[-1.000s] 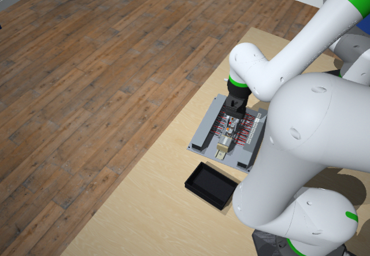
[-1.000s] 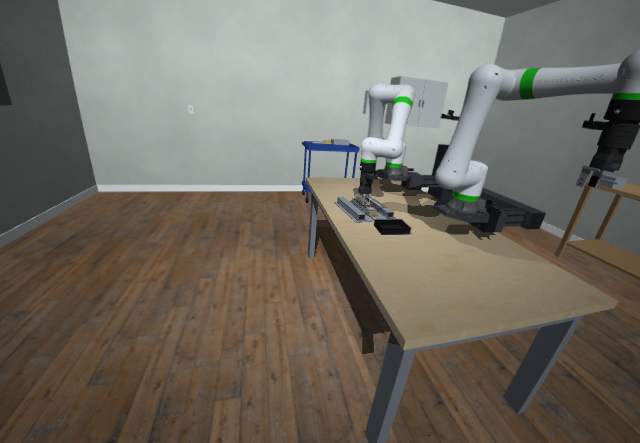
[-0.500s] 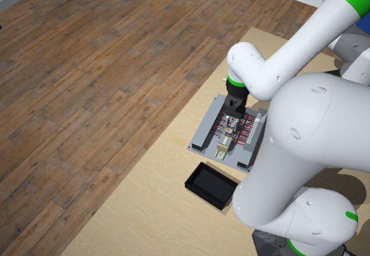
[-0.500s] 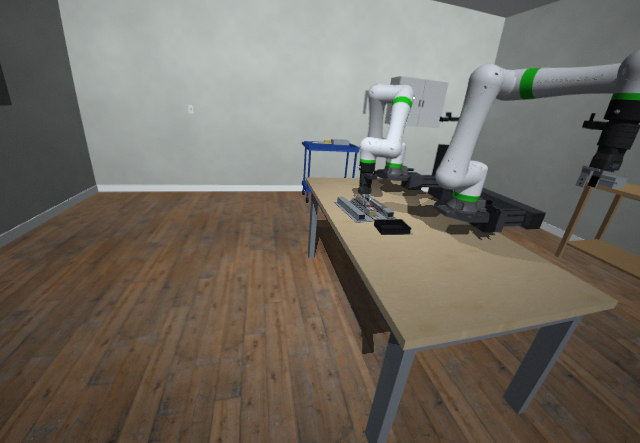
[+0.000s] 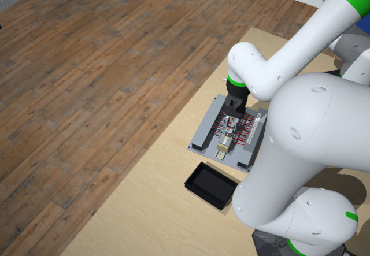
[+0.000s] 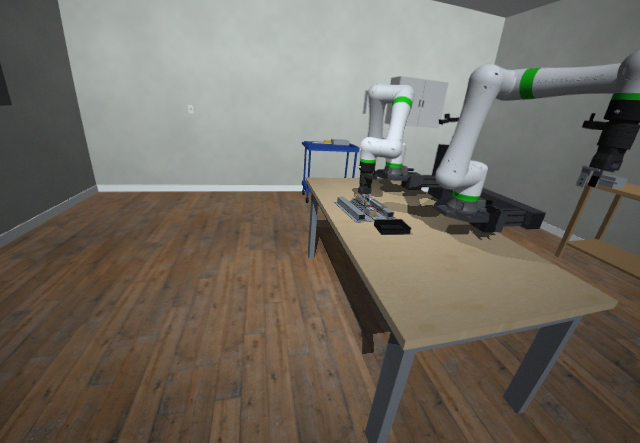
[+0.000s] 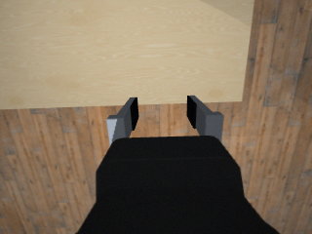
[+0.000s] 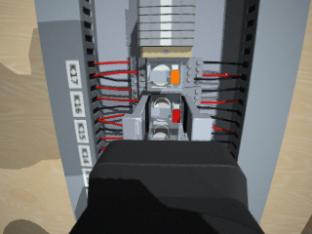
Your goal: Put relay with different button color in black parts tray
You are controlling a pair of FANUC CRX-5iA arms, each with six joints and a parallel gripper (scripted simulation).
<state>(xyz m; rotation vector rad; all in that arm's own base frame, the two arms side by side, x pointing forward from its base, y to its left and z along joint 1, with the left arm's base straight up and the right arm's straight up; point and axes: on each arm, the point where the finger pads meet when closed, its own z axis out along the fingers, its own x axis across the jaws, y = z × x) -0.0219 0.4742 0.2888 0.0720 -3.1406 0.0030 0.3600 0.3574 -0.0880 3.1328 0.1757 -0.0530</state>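
Observation:
My right hand is 1 cm above the red-button relay. The rest, counted from my right hand: orange-button relay: 1 cm behind, 3 cm to the left, 2 cm below; relay panel: 1 cm to the right, 4 cm below; black parts tray: 4 cm behind, 26 cm to the left, 5 cm below.

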